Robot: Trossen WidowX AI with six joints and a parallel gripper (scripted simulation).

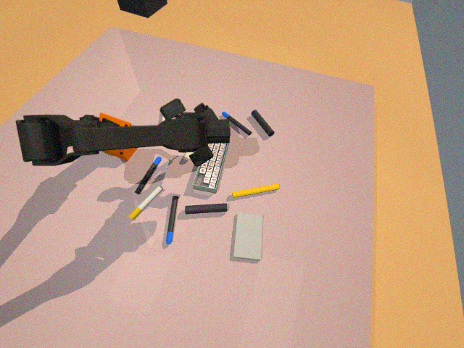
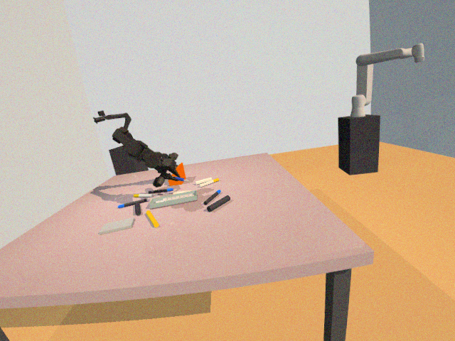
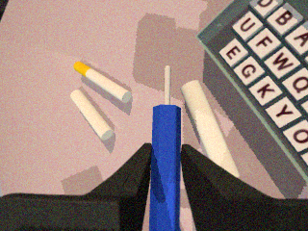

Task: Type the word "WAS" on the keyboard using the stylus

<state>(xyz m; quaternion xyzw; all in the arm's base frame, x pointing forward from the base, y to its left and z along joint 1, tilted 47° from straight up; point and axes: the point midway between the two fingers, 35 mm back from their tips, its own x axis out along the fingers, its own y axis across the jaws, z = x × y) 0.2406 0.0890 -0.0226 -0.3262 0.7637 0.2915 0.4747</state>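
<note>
The blue stylus lies 10 mm to the left of my gripper tip. Also, from my gripper tip: yellow pen: 260 mm ahead, 80 mm below, 50 mm to the right; grey block: 290 mm ahead, 190 mm to the right, 80 mm below.
</note>
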